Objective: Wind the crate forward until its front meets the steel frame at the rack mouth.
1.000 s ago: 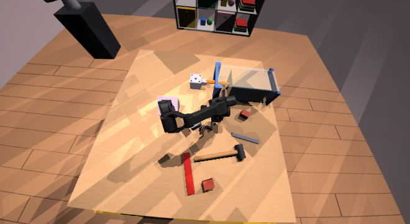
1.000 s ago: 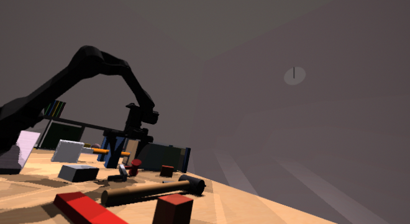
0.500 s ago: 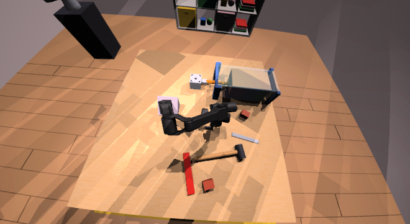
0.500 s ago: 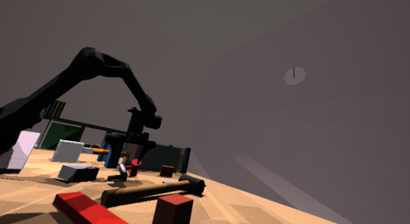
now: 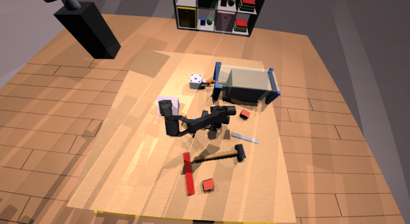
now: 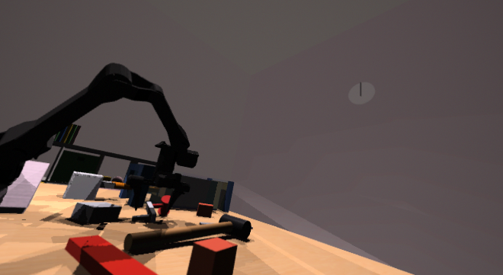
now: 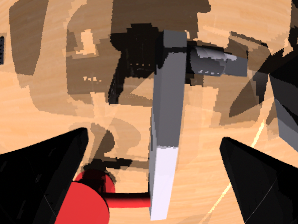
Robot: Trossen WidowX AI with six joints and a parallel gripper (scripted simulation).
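Now: the winch handle 1 cm ahead of my gripper tip and 1 cm to the left of it. Round my gripper tip: flat steel bar (23 cm ahead, 12 cm to the right, 2 cm below); then grey block (14 cm behind, 2 cm to the right); then red grip (4 cm ahead, 4 cm to the left, 1 cm above).
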